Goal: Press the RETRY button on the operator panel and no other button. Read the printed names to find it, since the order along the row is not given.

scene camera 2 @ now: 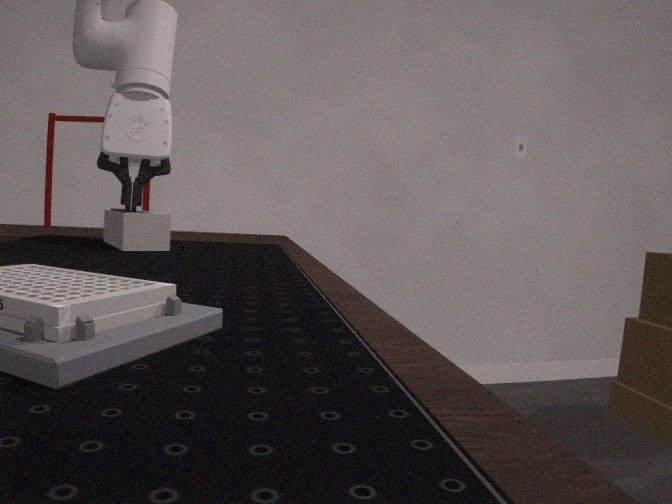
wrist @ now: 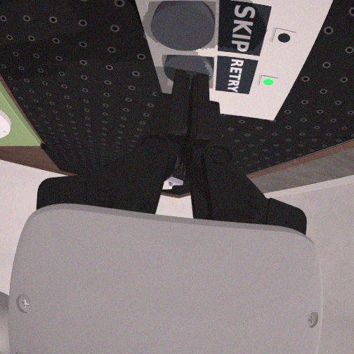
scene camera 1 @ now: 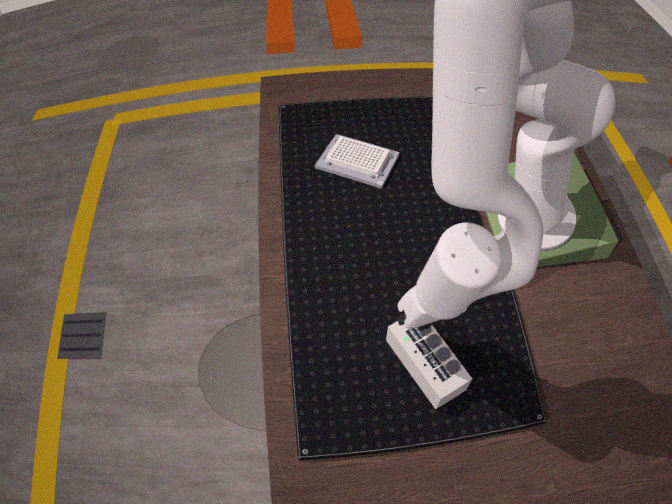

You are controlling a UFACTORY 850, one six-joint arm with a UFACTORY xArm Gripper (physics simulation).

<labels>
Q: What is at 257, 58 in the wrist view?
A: An operator panel.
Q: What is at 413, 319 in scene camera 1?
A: My gripper.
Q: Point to an operator panel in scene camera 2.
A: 142, 231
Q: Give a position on an operator panel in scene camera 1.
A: At 420, 360
</labels>
